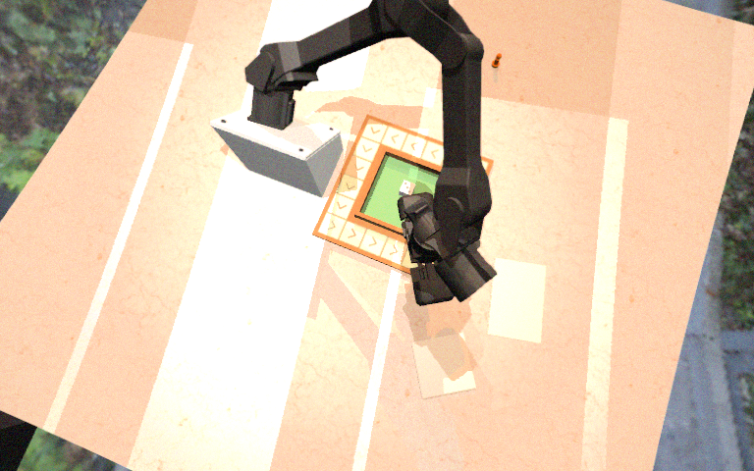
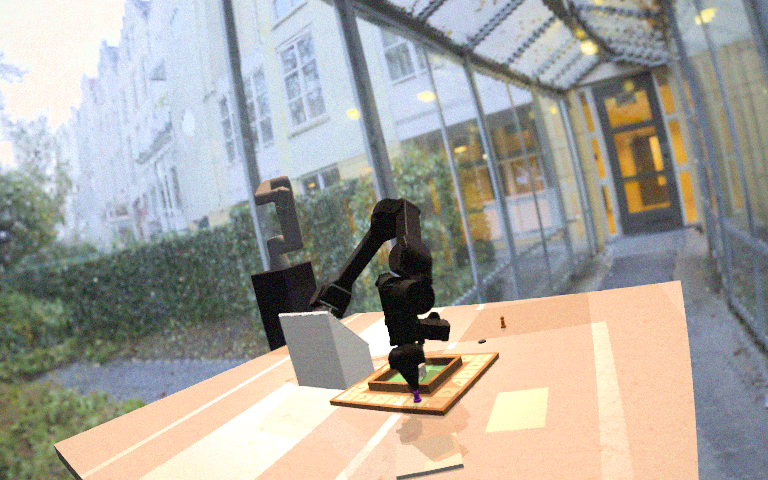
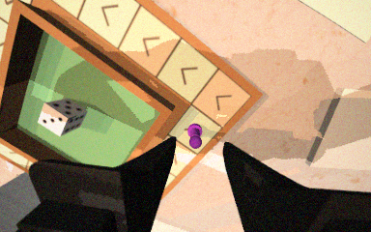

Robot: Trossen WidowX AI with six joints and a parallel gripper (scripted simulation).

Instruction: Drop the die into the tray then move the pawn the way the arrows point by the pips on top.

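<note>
Right now the purple pawn is 20 mm below my gripper tip. From my gripper tip the other things lie so: dark disc: 370 mm to the left, 50 mm below, 20 mm ahead; green tray: 120 mm to the left, 60 mm behind, 40 mm below; white die: 130 mm to the left, 60 mm behind, 20 mm below.
</note>
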